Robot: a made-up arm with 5 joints.
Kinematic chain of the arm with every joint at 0, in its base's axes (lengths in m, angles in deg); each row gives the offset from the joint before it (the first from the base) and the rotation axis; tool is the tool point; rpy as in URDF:
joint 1: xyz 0 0 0.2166 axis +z
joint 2: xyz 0 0 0 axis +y
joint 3: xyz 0.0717 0 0.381 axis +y
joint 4: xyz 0.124 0 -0.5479 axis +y
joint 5: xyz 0.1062 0 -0.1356 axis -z
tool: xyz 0 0 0 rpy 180 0 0
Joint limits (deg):
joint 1: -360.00..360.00
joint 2: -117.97..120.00
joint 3: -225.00..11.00
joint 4: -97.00..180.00
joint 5: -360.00..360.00
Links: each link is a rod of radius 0.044 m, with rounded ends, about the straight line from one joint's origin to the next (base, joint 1, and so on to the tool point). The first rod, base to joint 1, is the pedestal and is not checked.
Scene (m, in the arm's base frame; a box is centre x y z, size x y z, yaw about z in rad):
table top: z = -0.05
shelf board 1: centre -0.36 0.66 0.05 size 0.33 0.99 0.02 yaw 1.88
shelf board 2: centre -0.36 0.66 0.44 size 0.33 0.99 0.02 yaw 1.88
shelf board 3: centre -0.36 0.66 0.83 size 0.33 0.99 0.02 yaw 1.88
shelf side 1: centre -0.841 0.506 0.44 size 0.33 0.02 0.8 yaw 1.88
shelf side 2: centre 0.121 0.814 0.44 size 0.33 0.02 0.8 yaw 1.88
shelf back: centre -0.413 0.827 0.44 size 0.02 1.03 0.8 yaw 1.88
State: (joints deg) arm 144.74 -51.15 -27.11 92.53 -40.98
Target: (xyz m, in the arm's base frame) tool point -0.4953 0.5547 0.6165
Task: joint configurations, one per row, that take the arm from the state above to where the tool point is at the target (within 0.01 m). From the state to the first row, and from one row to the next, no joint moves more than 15 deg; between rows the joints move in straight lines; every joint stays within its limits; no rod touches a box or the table.
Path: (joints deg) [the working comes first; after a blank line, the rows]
Joints at the target: 131.76 -5.64 -80.70 60.24 -40.98
Straight joint move there: clear.

1: 141.50 -39.77 -40.51 84.46 -40.98
2: 138.25 -28.39 -53.91 76.39 -40.98
3: 135.01 -17.02 -67.30 68.31 -40.98
4: 131.76 -5.64 -80.70 60.24 -40.98

